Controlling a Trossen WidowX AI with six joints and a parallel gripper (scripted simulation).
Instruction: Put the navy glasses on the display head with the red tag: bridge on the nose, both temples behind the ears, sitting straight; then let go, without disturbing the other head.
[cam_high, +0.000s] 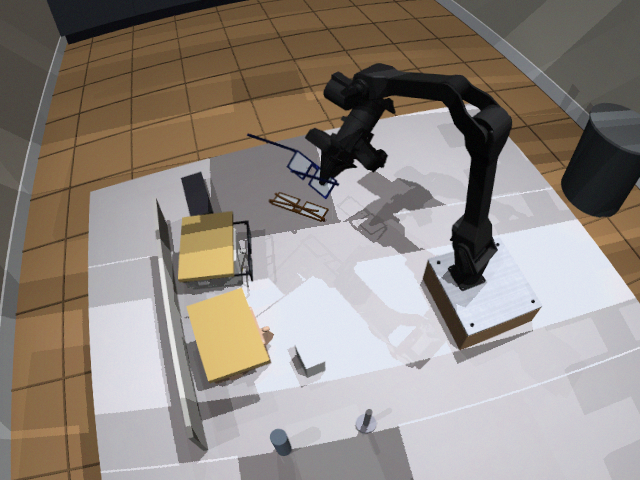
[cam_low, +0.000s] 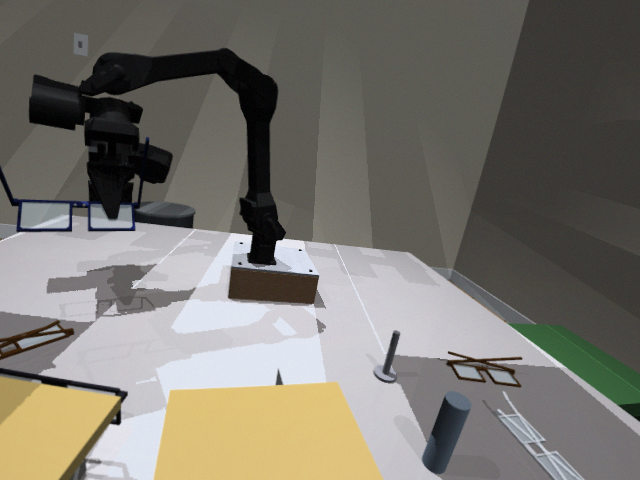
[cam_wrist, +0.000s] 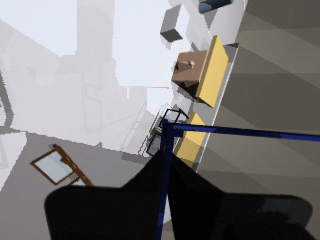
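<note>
My gripper tip is now 270 mm to the right of the white block, 180 mm above it and 130 mm short of it. Also, from my gripper tip: grey peg: 440 mm to the left, 180 mm below, 80 mm ahead; panel: 380 mm ahead, 150 mm below, 80 mm to the left.
</note>
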